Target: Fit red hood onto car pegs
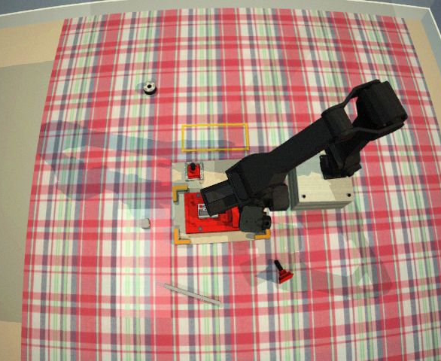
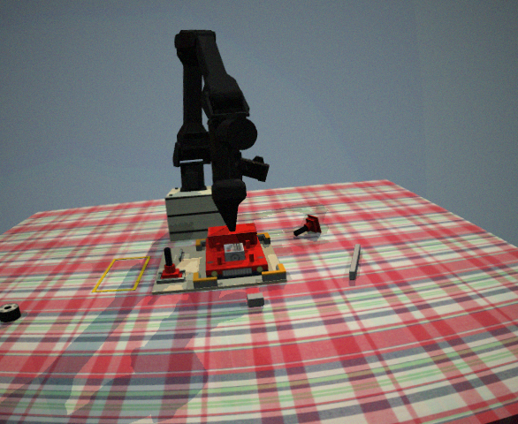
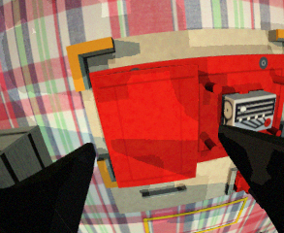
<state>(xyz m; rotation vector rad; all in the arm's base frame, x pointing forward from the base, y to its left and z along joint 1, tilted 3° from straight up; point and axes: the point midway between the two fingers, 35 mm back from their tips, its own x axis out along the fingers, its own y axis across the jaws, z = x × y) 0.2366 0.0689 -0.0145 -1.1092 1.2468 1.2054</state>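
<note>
The red hood lies 2 cm below my gripper tip. The rest, counted from my gripper tip: jig: 7 cm ahead, 3 cm to the right, 5 cm below; grey engine block: 9 cm ahead, 3 cm below; grey rod: 16 cm ahead, 20 cm to the left, 5 cm below.
</note>
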